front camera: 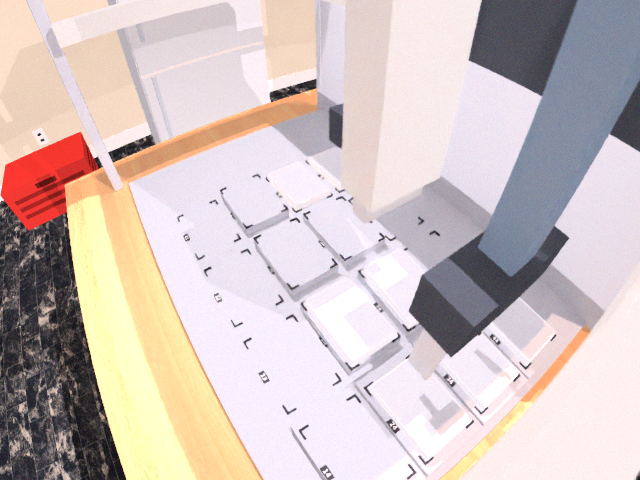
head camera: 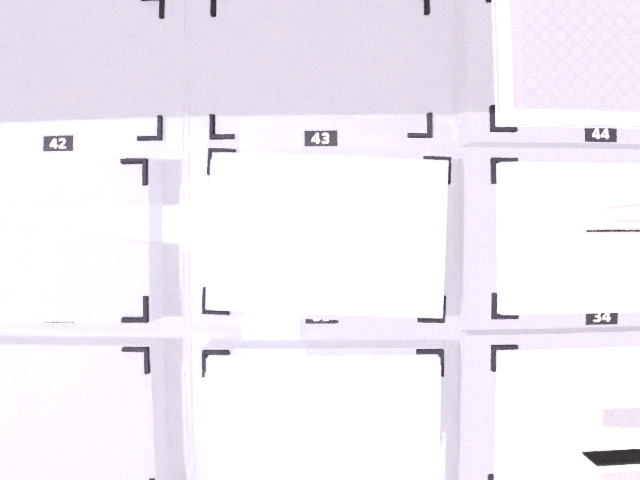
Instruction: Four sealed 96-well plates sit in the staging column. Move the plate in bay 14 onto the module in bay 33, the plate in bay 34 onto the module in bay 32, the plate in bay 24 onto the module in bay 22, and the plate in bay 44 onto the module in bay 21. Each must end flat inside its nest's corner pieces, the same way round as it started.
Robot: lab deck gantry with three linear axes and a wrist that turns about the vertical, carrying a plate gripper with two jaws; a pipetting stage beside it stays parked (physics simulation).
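Note:
A plate sits flat on the bay 33 module, inside its corner pieces. The bay 34 plate, bay 24 plate and bay 44 plate sit in the staging column. Bay 14 is bare. The module in bay 32, module in bay 22 and module in bay 21 carry no plate. My gripper is open and empty, above the bay 34 and 24 area. Its far jaw is hidden in the front view.
A pale block fills bay 23. Another white block stands in bay 31, with one partly hidden beside it. The parked pipetting stage hangs over the back of the deck. A red cabinet stands behind the table.

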